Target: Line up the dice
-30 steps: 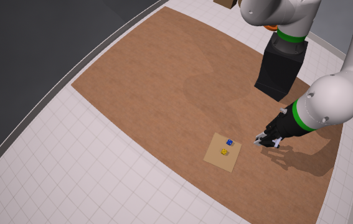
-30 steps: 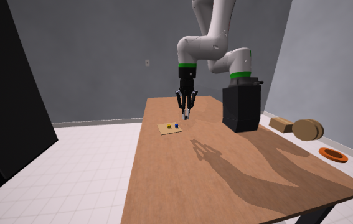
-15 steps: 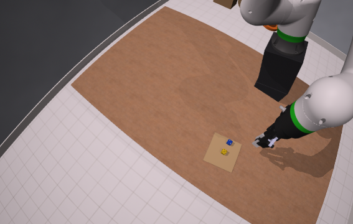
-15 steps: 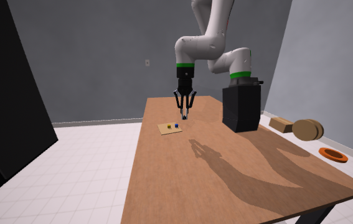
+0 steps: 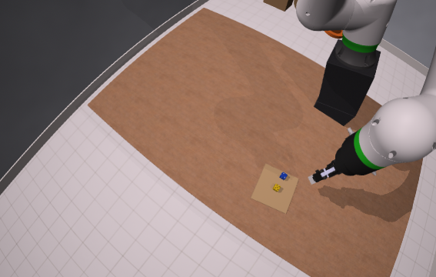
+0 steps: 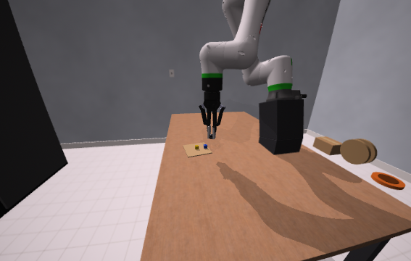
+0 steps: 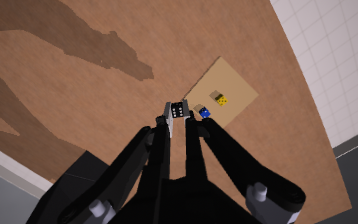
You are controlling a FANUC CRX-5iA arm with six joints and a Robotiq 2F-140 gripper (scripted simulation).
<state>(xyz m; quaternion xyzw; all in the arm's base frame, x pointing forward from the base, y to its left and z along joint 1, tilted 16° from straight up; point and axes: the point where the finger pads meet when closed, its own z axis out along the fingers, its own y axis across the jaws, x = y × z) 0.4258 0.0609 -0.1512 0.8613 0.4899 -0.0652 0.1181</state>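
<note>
The yellow die is 70 mm ahead of my hand, 80 mm to the right of it and 120 mm below it. From my hand the other things lie so: blue die 20 mm ahead, 80 mm to the right, 120 mm below; then tan mat 70 mm ahead, 80 mm to the right, 130 mm below; then black die 20 mm below.
</note>
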